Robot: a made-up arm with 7 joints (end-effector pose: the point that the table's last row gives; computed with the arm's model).
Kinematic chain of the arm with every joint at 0, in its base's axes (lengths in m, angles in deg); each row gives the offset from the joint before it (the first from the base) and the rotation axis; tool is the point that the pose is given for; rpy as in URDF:
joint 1: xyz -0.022 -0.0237 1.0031 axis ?
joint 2: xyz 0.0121 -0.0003 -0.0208 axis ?
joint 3: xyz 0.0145 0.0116 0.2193 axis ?
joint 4: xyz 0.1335 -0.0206 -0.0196 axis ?
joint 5: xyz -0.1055 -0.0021 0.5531 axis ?
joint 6: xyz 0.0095 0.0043 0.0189 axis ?
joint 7: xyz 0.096 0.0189 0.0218 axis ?
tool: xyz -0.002 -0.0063 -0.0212 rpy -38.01 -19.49 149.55
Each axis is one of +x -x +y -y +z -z.
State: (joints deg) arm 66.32 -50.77 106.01 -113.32 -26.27 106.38 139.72
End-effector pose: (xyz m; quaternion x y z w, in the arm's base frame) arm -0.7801 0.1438 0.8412 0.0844 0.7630 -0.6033 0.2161
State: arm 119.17 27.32 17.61 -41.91 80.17 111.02 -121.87
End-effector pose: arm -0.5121 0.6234 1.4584 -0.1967 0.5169 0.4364 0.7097
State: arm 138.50 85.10 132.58 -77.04 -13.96 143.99 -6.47
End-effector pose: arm -0.7245 -0.1038 1.4948 -0.9612 0.0357 0.1482 0.2300
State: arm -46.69 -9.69 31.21 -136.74 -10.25 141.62 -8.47
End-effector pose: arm 0.6789 -0.2251 0.9401 -0.0437 -0.2603 0.9263 0.2687
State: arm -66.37 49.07 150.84 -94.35 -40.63 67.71 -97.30
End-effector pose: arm 0.2675 0.3997 1.6209 -0.2188 -0.1023 -0.4437 0.8630
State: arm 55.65 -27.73 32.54 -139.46 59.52 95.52 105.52
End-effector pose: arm 0.0338 0.6952 1.0561 0.2144 -0.0744 0.7088 0.6679
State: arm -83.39 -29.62 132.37 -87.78 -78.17 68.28 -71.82
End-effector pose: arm 0.5534 0.5968 1.0106 -0.3271 -0.6512 -0.6660 0.1591
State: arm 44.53 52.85 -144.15 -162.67 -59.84 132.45 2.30
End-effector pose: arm -0.1753 -0.5549 1.0103 0.1800 0.2269 0.5482 0.7846
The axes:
joint 1: +z
joint 2: +y
joint 3: +z
joint 4: -y
joint 5: +z
joint 6: -y
joint 7: -z

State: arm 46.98 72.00 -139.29 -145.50 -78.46 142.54 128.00
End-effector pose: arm 0.0185 -0.5533 1.2639 -0.7454 0.4882 0.1758 0.4184
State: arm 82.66 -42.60 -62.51 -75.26 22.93 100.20 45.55
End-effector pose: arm 0.6153 -0.1633 1.5758 0.1329 -0.8329 0.4067 0.3510
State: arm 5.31 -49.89 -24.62 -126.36 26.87 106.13 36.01
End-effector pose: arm 0.5228 -0.2833 1.4479 -0.0787 -0.7225 0.4517 0.5175
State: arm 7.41 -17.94 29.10 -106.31 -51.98 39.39 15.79
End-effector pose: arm 0.5980 0.3703 1.2599 -0.0188 0.2601 0.8793 0.3985
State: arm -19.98 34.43 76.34 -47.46 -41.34 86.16 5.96
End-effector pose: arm 0.6877 0.3122 1.4734 -0.0173 -0.4177 0.9084 0.0085
